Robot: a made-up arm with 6 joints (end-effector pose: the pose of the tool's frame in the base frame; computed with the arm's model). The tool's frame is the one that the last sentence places. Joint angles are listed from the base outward.
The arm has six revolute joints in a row. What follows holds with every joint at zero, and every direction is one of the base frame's.
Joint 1 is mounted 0.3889 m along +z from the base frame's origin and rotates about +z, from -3.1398 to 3.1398 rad.
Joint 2 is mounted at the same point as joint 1 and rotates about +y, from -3.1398 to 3.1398 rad.
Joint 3 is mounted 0.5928 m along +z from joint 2 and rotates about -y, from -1.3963 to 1.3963 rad.
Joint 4 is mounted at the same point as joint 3 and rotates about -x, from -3.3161 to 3.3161 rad.
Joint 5 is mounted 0.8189 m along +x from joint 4 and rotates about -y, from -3.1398 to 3.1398 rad.
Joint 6 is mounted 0.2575 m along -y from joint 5 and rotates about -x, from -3.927 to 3.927 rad.
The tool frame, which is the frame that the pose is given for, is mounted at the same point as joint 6; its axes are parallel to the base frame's.
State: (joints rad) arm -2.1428 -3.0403 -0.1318 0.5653 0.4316 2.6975
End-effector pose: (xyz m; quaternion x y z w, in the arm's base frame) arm 0.2982 0.8648 -0.1459 -0.0759 0.0415 0.3779 0.9218
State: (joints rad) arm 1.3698 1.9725 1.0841 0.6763 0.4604 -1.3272
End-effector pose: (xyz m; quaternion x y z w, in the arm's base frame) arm 0.4338 1.1231 -0.3768 0.1011 0.4511 0.5912 0.6609
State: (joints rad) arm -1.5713 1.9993 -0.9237 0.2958 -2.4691 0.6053
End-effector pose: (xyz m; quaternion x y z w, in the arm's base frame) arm -0.2462 0.2441 -0.1083 -0.3719 -0.1894 -0.7450 0.5203
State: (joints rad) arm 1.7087 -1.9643 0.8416 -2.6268 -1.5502 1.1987
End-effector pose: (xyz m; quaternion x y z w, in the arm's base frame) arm -0.0462 -1.2976 0.5511 -0.0554 0.8065 -0.2688 0.5236
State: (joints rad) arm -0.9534 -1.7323 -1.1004 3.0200 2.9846 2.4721
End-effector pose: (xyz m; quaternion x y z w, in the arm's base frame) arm 0.2416 0.1013 0.8025 0.5082 0.7389 -0.3878 0.2128
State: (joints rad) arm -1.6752 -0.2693 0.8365 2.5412 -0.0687 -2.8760
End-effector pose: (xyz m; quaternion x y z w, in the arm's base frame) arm 0.2030 -0.1012 1.7575 -0.3043 -0.4750 -0.5606 0.6062
